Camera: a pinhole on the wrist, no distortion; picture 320 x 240 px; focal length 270.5 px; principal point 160.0 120.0 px. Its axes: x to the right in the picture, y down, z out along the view. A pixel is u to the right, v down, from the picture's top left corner.
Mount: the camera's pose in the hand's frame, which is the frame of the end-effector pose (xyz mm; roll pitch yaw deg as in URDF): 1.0 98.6 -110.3 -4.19 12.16 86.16
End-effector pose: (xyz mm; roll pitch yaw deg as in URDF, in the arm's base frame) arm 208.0 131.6 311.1 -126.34 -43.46 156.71
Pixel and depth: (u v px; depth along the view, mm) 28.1 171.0 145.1
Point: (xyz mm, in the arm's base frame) 186.7 142.2 228.7
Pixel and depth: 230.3 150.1 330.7
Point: 38.3 201.5 45.5
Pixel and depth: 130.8 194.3 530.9
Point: -0.9 -31.3 -84.0
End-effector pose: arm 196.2 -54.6 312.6 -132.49 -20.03 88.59
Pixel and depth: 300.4 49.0 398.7
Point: 280.5 185.1 -72.2
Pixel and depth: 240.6 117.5 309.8
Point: 243.6 40.7 23.7
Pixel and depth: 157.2 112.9 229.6
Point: 211.3 2.0 137.1
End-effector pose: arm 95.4 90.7 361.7 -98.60 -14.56 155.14
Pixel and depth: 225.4 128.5 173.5
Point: 54.7 84.6 182.1
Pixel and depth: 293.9 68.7 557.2
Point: -235.3 -93.4 -131.6
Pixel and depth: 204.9 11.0 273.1
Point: -91.5 41.4 176.6
